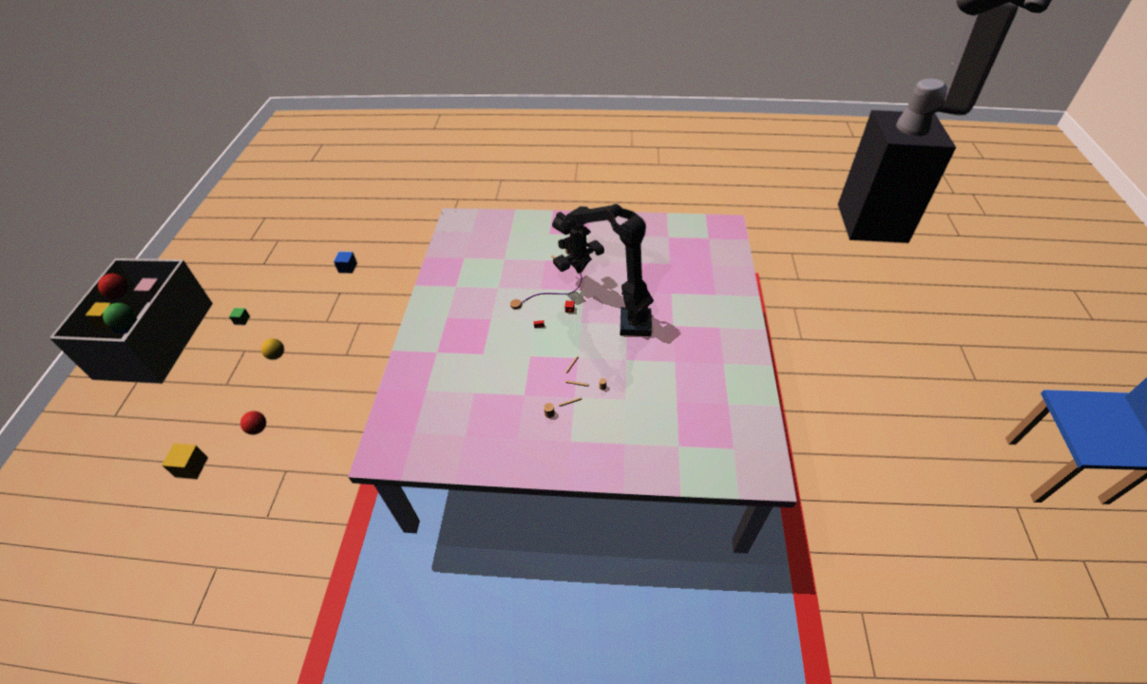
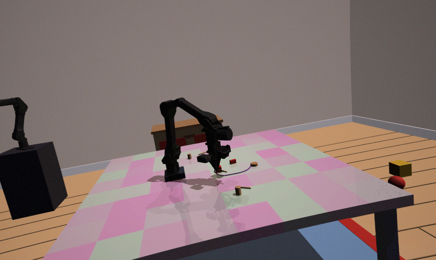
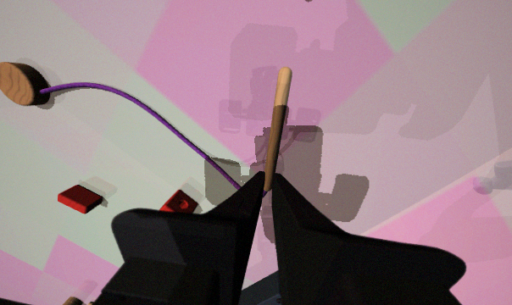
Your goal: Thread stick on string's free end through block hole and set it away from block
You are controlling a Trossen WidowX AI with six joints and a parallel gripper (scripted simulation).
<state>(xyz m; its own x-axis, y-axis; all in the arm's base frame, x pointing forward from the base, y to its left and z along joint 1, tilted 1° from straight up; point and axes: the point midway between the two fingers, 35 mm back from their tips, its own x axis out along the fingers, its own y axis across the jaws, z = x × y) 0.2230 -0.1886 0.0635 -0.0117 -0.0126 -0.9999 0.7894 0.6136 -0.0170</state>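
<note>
My gripper tip is 18 cm to the left of the wooden peg, 6 cm short of it and 4 cm above it. Also, from my gripper tip: round wooden button (22 cm ahead, 13 cm to the left, 5 cm below).
</note>
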